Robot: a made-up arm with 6 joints.
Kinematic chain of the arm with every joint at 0, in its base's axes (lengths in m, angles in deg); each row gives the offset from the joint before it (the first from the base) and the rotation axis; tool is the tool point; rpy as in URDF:
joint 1: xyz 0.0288 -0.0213 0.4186 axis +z
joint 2: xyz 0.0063 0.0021 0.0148 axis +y
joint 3: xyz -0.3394 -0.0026 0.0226 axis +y
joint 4: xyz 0.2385 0.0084 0.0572 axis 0.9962 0 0.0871
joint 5: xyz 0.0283 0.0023 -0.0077 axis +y
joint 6: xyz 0.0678 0.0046 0.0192 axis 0.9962 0 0.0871
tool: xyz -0.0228 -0.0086 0.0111 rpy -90 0 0
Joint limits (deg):
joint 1: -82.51..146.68
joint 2: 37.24..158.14
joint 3: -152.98..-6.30
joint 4: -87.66..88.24
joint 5: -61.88..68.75
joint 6: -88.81..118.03
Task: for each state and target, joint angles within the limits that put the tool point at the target. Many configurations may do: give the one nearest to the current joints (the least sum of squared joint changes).
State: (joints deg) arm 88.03 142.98 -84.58 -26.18 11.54 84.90
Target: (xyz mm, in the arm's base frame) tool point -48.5 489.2 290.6
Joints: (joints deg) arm 99.02 156.61 -92.93 -26.40 9.55 84.24
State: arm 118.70 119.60 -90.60 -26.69 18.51 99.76
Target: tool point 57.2 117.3 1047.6
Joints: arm 81.55 82.25 -133.42 -32.90 16.92 96.17
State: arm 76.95 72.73 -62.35 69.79 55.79 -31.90
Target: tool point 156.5 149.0 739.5
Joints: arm 43.61 65.40 -52.68 68.14 48.95 -30.50
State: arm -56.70 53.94 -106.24 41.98 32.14 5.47
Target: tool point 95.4 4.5 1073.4
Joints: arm -7.67 78.05 -140.58 59.78 52.29 -2.27
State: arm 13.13 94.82 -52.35 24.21 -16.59 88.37
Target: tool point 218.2 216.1 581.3
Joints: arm 51.39 93.39 -44.76 24.11 -13.42 90.18
